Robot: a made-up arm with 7 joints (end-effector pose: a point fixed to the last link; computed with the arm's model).
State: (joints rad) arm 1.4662 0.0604 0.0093 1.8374 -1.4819 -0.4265 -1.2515
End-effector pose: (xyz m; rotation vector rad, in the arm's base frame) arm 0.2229 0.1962 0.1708 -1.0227 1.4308 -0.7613
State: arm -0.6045 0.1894 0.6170 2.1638 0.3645 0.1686 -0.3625
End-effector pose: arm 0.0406 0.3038 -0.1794 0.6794 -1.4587 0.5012
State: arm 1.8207 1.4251 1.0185 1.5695 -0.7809 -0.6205 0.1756
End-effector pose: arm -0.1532 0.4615 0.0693 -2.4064 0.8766 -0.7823
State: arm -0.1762 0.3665 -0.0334 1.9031 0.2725 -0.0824 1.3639
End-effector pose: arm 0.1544 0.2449 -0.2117 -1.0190 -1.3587 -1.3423
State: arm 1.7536 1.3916 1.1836 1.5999 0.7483 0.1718 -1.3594
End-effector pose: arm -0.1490 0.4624 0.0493 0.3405 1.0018 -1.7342
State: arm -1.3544 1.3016 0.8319 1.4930 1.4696 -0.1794 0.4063
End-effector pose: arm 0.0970 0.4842 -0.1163 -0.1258 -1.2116 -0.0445
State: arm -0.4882 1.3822 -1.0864 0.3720 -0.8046 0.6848 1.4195
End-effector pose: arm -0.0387 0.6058 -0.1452 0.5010 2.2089 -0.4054
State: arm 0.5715 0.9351 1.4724 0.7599 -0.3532 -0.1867 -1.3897
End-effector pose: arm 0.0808 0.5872 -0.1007 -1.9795 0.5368 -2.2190
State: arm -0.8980 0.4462 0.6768 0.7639 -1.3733 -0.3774 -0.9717
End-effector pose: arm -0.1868 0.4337 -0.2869 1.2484 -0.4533 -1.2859
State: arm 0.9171 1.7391 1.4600 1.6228 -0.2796 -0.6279 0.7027
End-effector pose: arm -0.1749 0.3920 0.1618 -2.6126 1.0514 0.3687
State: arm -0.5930 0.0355 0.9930 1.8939 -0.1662 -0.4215 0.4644
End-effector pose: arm -0.0189 0.3479 -0.2137 0.8004 -1.3728 -0.3844
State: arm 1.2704 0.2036 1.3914 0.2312 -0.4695 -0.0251 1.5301
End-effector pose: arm 0.4165 0.3177 -0.1205 -1.3041 -1.9474 -0.2510
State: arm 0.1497 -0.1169 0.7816 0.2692 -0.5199 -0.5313 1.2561
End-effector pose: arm 0.1047 0.1669 -0.4407 -1.0622 -0.9106 -0.3151
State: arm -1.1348 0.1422 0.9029 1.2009 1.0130 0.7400 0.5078
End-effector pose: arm -0.2280 0.3739 -0.2338 -0.1546 -0.2908 1.3090
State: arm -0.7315 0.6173 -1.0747 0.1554 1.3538 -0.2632 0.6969
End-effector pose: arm -0.2473 0.4232 -0.2976 -0.1590 0.2980 0.1058
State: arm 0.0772 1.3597 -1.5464 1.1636 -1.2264 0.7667 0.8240
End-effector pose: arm 0.0238 0.4725 -0.2491 0.9019 1.3025 -1.9970
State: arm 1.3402 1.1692 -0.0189 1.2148 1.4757 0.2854 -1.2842
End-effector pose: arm 0.1704 0.4816 0.1527 0.1475 -1.6825 1.7974
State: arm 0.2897 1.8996 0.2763 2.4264 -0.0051 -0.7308 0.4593
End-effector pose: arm 0.1016 0.2708 0.1014 -0.6640 1.0255 2.5625
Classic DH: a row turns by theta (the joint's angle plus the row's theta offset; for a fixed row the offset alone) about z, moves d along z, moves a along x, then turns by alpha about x. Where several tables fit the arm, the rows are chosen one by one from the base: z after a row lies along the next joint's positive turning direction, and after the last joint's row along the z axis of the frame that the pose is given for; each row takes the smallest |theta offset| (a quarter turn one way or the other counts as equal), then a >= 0, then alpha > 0; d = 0 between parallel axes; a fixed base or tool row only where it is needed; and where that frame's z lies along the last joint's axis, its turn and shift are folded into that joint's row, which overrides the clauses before.
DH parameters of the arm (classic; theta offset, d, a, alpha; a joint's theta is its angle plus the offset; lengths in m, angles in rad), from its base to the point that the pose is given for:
base (fixed): 0 0 0 1.5708
joint 1: 1.5708 -0.1821 0 1.5708
joint 2: 1.5708 0 0 1.5708
joint 3: 1.5708 -0.2571 0 1.5708
joint 4: 0 0 0 -1.5708
joint 5: 0 -0.2002 0 -1.5708
joint 6: -1.5708 0 0 1.5708
joint 7: 1.5708 0 0 1.5708
tool (fixed): -1.5708 0 0 0

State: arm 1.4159 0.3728 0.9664 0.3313 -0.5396 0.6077 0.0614
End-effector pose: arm 0.3972 0.3946 -0.0246 -0.0557 -1.1171 0.7034
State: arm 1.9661 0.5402 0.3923 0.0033 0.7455 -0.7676 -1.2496
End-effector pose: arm 0.3616 0.4175 0.1515 -0.2212 -1.0291 2.7880
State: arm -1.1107 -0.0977 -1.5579 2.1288 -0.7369 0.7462 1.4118
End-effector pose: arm -0.1189 -0.0016 -0.0614 -2.1721 -0.1306 -1.2609
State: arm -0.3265 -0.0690 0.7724 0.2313 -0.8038 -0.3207 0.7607
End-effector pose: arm -0.1142 0.1829 -0.4397 -0.6768 -0.1291 -0.1114
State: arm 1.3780 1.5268 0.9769 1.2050 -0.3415 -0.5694 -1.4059
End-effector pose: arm -0.1177 0.5173 0.1296 -0.9944 0.6574 -1.1391
